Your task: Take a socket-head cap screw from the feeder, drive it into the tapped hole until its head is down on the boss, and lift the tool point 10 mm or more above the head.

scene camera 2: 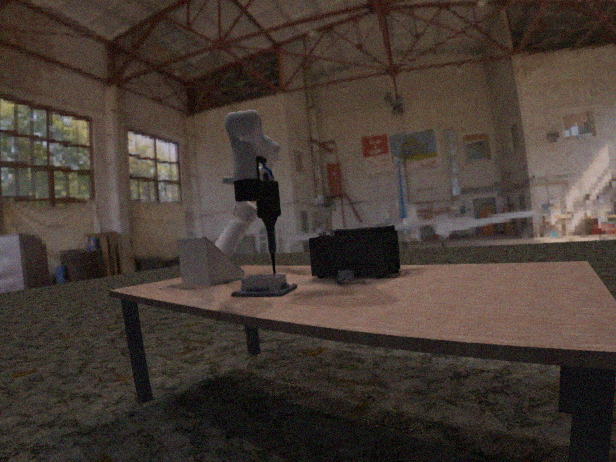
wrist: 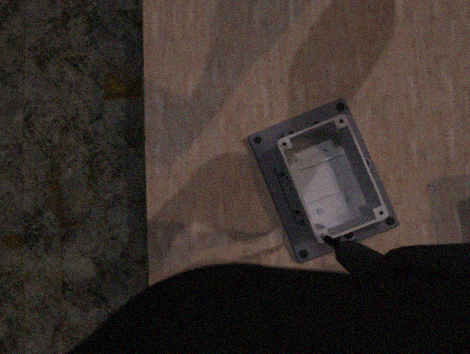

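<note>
The black screwdriver [scene camera 2: 274,271] [wrist: 327,240] points straight down, its thin tip at a corner of the open grey housing [scene camera 2: 263,283] [wrist: 381,214]. In the wrist view the tip covers the near corner boss and its hole. No screw can be made out at the tip, and whether the tip touches a screw head is too small to tell. The other three corner bosses show dark holes. The housing sits on a dark grey base plate [scene camera 2: 240,294] [wrist: 271,172]. A black box-shaped unit [scene camera 2: 357,251], apparently the feeder, stands right of the housing with a small grey block [scene camera 2: 345,275] at its front.
A grey wedge-shaped block [scene camera 2: 200,262] stands left of the housing, near the arm's lower links. The wooden table [scene camera 2: 465,305] [wrist: 195,125] has its edge left of the base plate in the wrist view. The black tool body fills the bottom of that view.
</note>
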